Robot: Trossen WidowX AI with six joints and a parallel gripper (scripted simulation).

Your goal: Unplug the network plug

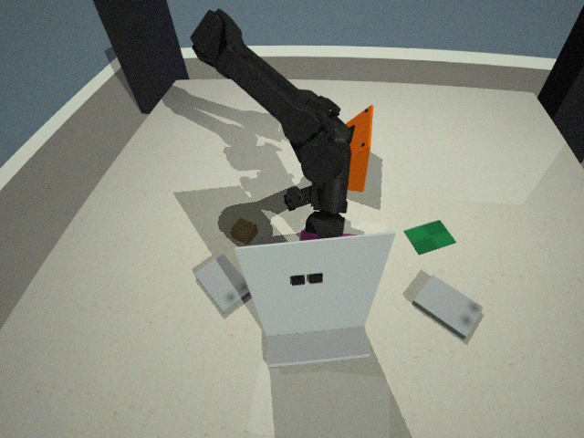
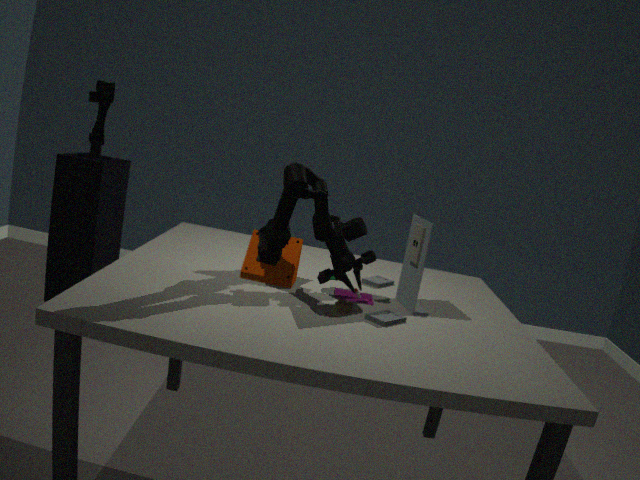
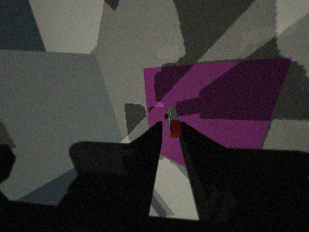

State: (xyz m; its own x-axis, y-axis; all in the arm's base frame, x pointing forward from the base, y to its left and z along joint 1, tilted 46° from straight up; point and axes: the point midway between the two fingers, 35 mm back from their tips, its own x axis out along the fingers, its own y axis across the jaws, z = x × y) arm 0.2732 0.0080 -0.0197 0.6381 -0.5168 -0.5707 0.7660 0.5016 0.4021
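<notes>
Right now the network plug is right at my gripper tip. From my gripper tip the other things lie so: magenta square: 2 cm below, 1 cm behind; socket panel: 16 cm ahead, 11 cm above, 2 cm to the left.
</notes>
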